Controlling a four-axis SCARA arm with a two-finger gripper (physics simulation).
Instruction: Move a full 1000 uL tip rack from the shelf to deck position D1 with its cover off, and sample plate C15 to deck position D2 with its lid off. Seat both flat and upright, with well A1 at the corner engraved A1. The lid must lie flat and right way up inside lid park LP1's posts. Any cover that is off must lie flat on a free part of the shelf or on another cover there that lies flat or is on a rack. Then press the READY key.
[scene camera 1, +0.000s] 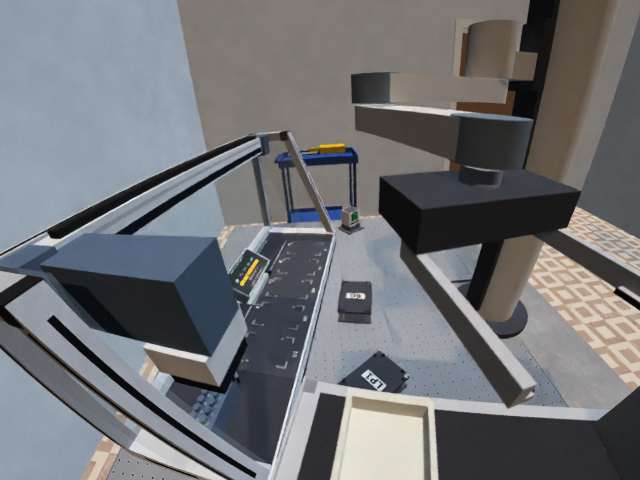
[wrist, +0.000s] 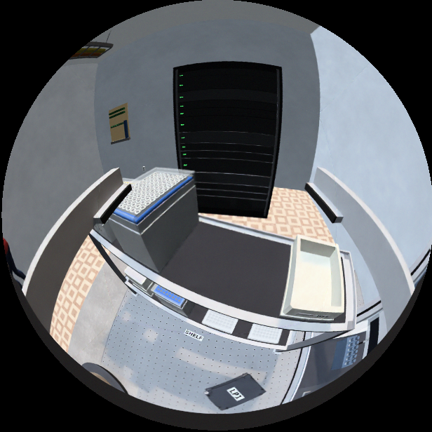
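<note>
In the wrist view, a tall grey tip rack (wrist: 162, 225) with a blue band, white tips and a clear cover stands at the left of the shelf's top board (wrist: 230, 260). My gripper (wrist: 217, 171) is open and empty, high above the shelf, its left finger overlapping the rack's left edge in view. On the lower level are a blue-topped rack (wrist: 170, 295), a white-topped box (wrist: 136, 276) and two white plates (wrist: 220, 321) (wrist: 265, 332); their labels are unreadable. Lid park LP1 (scene camera 1: 382, 366) (wrist: 245, 387) holds no lid. The deck (scene camera 1: 263, 403) (wrist: 320, 372) has engraved corner brackets. The READY key is not identifiable.
A cream bin (scene camera 1: 385, 439) (wrist: 315, 280) stands on the top board. A dark block (scene camera 1: 355, 304) lies on the bench beside the deck. A frame carries a large blue-grey box (scene camera 1: 139, 284) over the deck. A panel with yellow markings (scene camera 1: 249, 273) stands at the deck's edge.
</note>
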